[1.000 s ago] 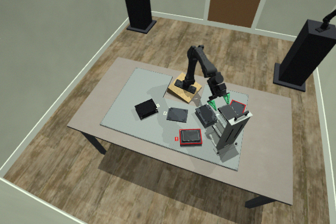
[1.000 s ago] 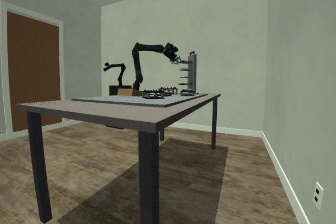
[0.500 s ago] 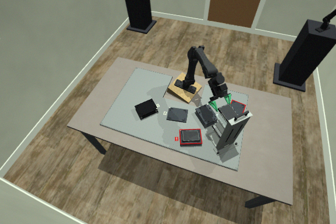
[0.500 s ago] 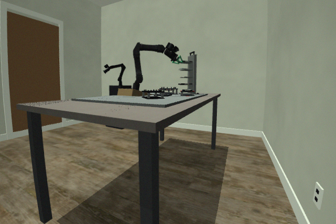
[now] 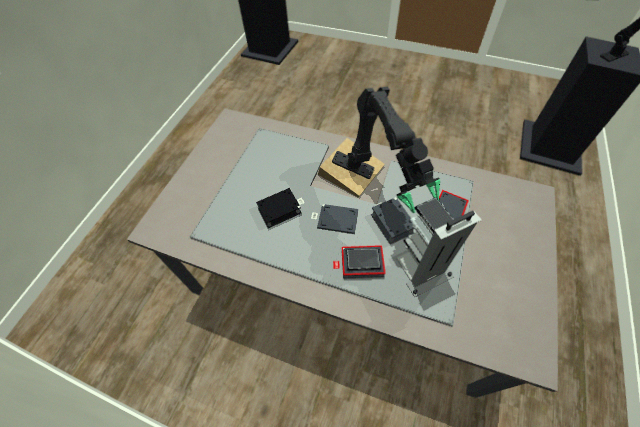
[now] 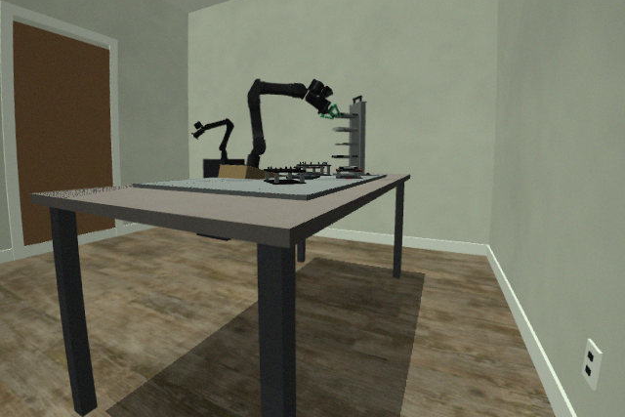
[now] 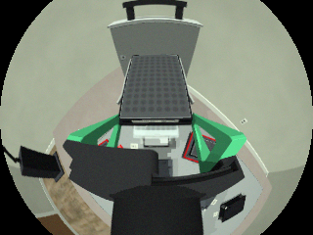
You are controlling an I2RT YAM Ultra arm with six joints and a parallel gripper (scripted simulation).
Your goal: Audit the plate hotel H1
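The pale plate labelled G51 is 4 cm ahead of my hand, 4 cm to the left of it and 7 cm below it.
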